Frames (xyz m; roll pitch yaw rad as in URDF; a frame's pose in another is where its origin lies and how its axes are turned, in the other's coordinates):
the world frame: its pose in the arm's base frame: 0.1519 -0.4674 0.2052 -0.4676 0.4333 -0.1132
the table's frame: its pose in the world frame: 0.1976 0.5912 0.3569 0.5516 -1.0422 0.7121
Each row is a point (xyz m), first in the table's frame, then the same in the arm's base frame.
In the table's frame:
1: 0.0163 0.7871 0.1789
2: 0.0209 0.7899 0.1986
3: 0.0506 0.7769 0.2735
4: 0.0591 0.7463 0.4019
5: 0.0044 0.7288 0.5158
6: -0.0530 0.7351 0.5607
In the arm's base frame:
1: -0.1217 0.5030 0.6719
2: -0.1193 0.4954 0.6908
3: -0.0847 0.4618 0.7566
4: -0.0483 0.3741 0.8486
5: -0.0654 0.2633 0.9094
6: -0.1061 0.2045 0.9248

